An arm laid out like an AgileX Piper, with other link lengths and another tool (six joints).
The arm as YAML. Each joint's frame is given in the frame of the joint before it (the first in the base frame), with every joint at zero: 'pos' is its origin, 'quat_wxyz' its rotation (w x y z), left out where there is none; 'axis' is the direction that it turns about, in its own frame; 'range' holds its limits. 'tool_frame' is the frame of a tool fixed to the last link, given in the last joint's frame.
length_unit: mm
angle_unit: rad
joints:
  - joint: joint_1
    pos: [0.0, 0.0, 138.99]
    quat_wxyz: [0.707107, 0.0, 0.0, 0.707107]
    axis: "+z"
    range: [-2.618, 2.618]
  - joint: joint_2
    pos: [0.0, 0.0, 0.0]
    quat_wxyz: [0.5, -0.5, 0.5, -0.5]
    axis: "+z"
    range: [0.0, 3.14]
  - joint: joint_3
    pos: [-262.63, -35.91, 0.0]
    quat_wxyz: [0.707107, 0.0, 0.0, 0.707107]
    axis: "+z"
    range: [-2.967, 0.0]
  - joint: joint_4
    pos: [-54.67, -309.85, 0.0]
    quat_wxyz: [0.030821, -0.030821, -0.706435, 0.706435]
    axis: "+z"
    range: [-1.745, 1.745]
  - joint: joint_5
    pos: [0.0, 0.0, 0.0]
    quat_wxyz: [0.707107, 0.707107, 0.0, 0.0]
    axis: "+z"
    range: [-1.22, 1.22]
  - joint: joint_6
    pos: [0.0, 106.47, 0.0]
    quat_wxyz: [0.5, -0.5, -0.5, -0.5]
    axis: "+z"
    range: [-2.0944, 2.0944]
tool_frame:
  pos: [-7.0, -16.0, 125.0]
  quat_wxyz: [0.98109, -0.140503, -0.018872, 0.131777]
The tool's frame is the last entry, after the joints.
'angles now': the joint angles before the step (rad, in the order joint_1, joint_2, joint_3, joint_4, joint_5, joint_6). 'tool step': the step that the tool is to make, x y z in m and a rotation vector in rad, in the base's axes. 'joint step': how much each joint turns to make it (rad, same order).
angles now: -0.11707, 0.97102, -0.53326, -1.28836, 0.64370, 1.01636
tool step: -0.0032, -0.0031, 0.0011, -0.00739, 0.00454, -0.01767
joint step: -0.00003, -0.00010, -0.00160, -0.00163, 0.01999, 0.00035
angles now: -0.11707, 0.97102, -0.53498, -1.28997, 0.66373, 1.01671
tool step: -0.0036, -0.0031, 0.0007, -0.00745, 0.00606, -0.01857
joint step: 0.00023, 0.00003, -0.00083, -0.00111, 0.02129, -0.00011
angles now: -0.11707, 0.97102, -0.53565, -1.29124, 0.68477, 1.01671
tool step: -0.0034, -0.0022, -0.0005, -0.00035, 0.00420, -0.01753
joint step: -0.00017, -0.00016, 0.00025, 0.00425, 0.01708, 0.00115
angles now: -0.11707, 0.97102, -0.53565, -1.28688, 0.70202, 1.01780
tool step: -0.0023, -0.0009, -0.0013, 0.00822, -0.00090, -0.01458
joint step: -0.00030, 0.00025, -0.00003, 0.00895, 0.01012, 0.00486
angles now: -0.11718, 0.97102, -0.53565, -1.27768, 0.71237, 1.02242
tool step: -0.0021, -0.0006, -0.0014, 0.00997, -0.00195, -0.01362
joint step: -0.00060, -0.00016, -0.00004, 0.01037, 0.00823, 0.00476
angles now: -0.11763, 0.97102, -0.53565, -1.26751, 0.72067, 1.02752
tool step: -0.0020, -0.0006, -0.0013, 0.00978, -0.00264, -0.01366
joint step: -0.00067, 0.00002, -0.00014, 0.00939, 0.00797, 0.00596
